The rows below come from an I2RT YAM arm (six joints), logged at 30 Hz.
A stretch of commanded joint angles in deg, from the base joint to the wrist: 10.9 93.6 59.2 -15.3 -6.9 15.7; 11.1 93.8 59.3 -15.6 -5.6 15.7; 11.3 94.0 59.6 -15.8 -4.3 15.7; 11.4 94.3 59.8 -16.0 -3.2 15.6; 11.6 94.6 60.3 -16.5 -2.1 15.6; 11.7 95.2 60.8 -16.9 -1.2 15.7; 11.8 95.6 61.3 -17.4 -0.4 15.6; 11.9 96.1 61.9 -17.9 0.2 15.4; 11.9 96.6 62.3 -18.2 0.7 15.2; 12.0 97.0 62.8 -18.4 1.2 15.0
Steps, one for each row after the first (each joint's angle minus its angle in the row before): 0.2 0.2 0.1 -0.3 1.3 0.0; 0.2 0.2 0.3 -0.2 1.3 0.0; 0.1 0.3 0.2 -0.2 1.1 -0.1; 0.2 0.3 0.5 -0.5 1.1 0.0; 0.1 0.6 0.5 -0.4 0.9 0.1; 0.1 0.4 0.5 -0.5 0.8 -0.1; 0.1 0.5 0.6 -0.5 0.6 -0.2; 0.0 0.5 0.4 -0.3 0.5 -0.2; 0.1 0.4 0.5 -0.2 0.5 -0.2
